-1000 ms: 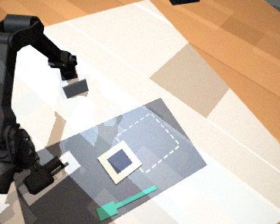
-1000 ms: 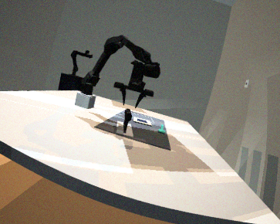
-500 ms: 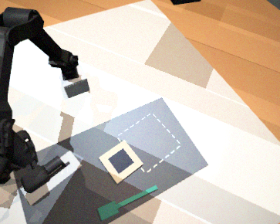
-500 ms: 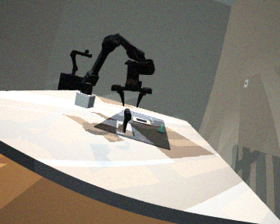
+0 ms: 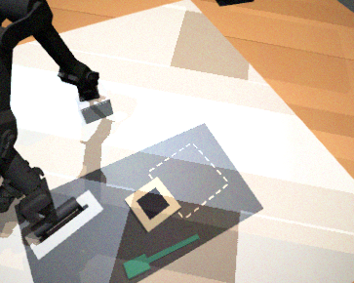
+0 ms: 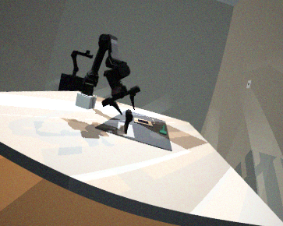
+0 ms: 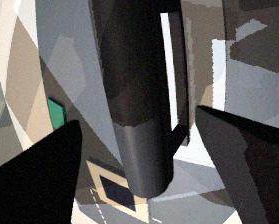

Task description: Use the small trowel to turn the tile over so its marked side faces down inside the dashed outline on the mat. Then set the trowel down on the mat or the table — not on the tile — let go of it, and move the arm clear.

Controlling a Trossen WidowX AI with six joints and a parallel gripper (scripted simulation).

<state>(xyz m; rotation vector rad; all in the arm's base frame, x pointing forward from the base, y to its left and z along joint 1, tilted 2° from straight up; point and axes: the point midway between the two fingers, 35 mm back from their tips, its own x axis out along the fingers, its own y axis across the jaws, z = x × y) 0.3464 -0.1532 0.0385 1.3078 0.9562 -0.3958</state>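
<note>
My gripper tip is now 30 mm short of the mat, 210 mm to the right of it and 100 mm above it. Round my gripper tip: trowel 170 mm ahead, 220 mm to the left, 80 mm below; then tile 30 mm ahead, 250 mm to the left, 80 mm below.
</note>
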